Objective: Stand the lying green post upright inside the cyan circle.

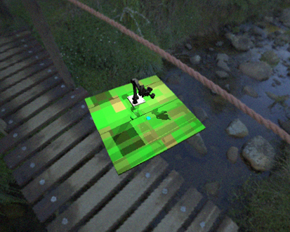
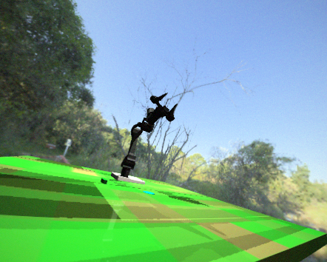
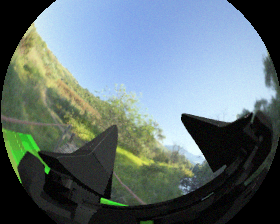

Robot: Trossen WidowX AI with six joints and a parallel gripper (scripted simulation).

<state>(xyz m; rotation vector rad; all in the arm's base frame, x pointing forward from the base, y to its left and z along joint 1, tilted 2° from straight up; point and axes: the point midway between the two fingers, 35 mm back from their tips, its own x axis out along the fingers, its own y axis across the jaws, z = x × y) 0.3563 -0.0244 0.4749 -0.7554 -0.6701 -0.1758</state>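
My gripper tip is 17 cm past the green post, 18 cm to the left of it and 51 cm above it. Also, from my gripper tip: cyan circle 5 cm behind, 2 cm to the left, 52 cm below.
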